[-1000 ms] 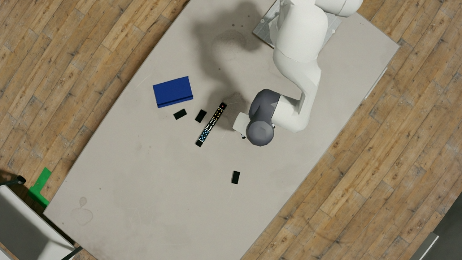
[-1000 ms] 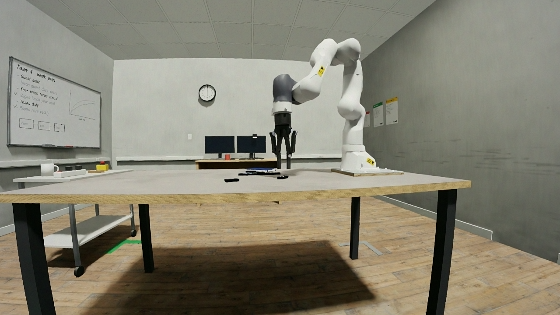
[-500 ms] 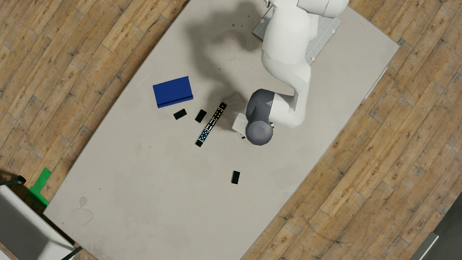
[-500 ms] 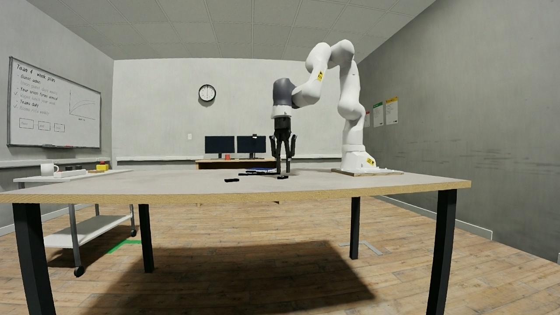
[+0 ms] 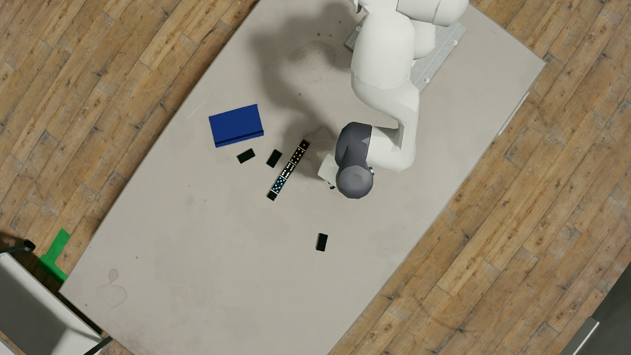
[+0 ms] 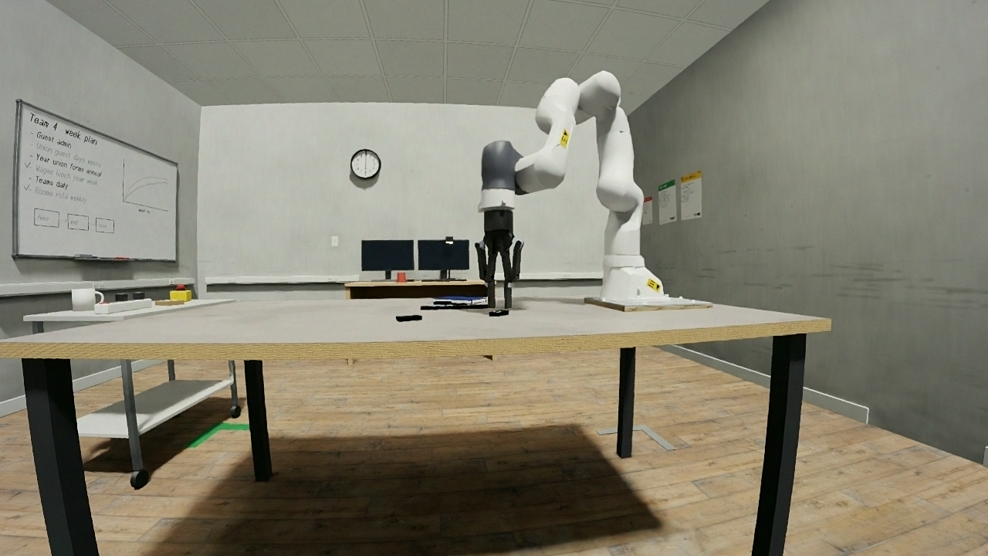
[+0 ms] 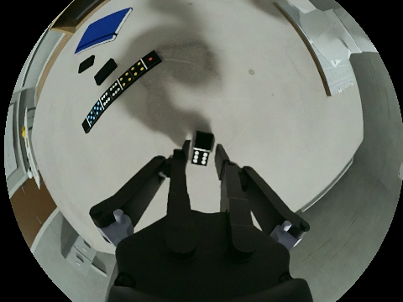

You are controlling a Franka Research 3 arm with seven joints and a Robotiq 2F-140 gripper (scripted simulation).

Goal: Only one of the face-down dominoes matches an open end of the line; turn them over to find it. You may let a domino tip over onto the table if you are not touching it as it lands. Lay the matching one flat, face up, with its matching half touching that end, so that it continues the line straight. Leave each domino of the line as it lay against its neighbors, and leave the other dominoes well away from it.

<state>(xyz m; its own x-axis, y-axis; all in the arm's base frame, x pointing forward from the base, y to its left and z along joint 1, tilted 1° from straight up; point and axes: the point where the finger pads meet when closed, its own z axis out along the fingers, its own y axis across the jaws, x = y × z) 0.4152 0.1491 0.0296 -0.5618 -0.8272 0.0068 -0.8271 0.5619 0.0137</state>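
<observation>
Right now my hand is 5 cm above the domino. Also, from my hand: blue book: 40 cm to the right, 9 cm ahead, 4 cm below.
</observation>
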